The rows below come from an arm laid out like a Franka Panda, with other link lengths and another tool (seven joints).
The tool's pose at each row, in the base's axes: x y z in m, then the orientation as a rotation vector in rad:
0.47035 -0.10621 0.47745 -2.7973 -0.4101 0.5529
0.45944 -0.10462 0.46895 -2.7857 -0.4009 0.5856
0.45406 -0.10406 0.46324 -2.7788 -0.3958 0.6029
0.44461 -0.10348 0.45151 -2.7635 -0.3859 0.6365
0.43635 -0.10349 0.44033 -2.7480 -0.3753 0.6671
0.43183 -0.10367 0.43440 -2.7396 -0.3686 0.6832
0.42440 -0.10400 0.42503 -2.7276 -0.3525 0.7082
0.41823 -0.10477 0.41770 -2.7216 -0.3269 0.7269
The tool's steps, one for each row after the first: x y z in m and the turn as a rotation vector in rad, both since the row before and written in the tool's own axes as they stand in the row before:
-0.00637 -0.00131 0.01231 0.0108 -0.0216 0.0068
-0.00255 0.00012 0.00744 0.0063 -0.0115 0.0036
-0.00384 0.00122 0.01452 0.0138 -0.0225 0.0066
-0.00288 0.00204 0.01345 0.0141 -0.0205 0.0067
-0.00155 0.00133 0.00717 0.0078 -0.0107 0.0042
-0.00257 0.00219 0.01148 0.0126 -0.0160 0.0105
-0.00231 0.00227 0.00905 0.0101 -0.0103 0.0175

